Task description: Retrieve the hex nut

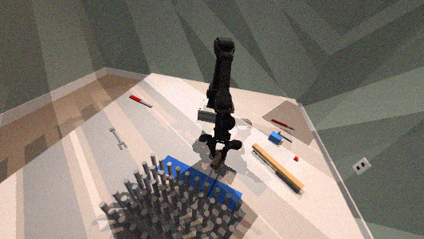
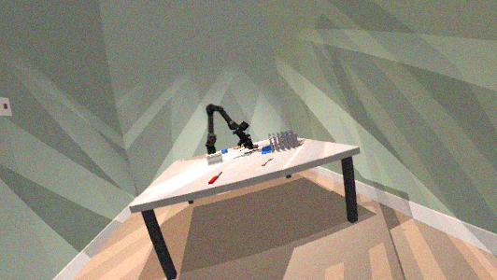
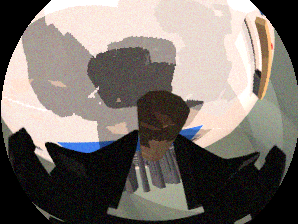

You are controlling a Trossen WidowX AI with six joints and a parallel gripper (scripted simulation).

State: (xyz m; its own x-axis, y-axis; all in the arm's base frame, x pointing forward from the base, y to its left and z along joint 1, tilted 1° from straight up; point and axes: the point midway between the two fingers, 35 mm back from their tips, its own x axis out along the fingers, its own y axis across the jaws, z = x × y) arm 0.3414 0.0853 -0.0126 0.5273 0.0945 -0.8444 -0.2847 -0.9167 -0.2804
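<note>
Right now my gripper tip is 90 mm short of the blue taped strip, 70 mm to the left of it and 40 mm above it. The rest, counted from my gripper tip: small red cube: 390 mm to the left, 120 mm behind, 30 mm below; then blue block: 300 mm to the left, 230 mm behind, 20 mm below; then hook tool: 100 mm ahead, 30 mm to the right.
</note>
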